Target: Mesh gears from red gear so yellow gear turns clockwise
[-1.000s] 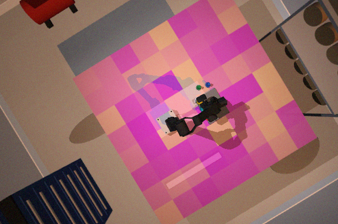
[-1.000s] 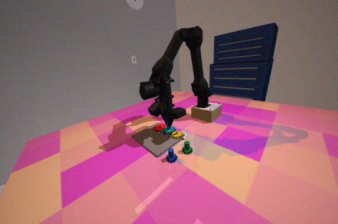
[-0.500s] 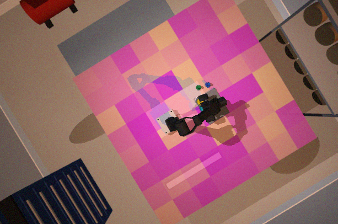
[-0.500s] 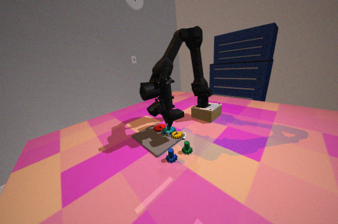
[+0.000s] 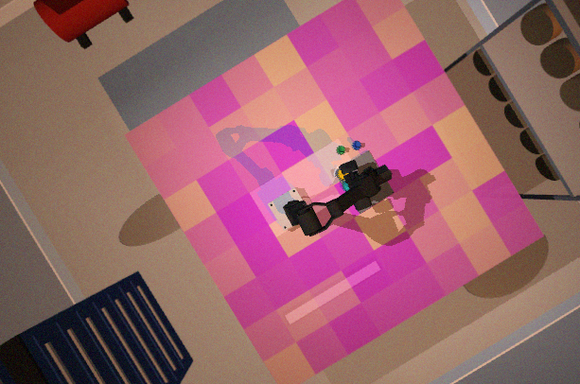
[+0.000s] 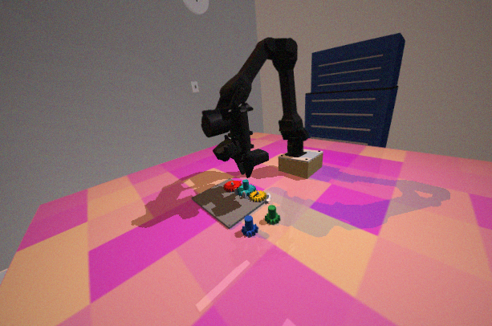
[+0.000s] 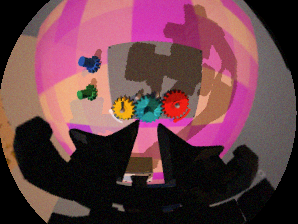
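Now: the teal gear 40 mm below my gripper tip. The rest, counted from my gripper tip: yellow gear: 60 mm to the left, 50 mm below; then green gear: 40 mm ahead, 150 mm to the left, 50 mm below; then red gear: 20 mm ahead, 60 mm to the right, 50 mm below.
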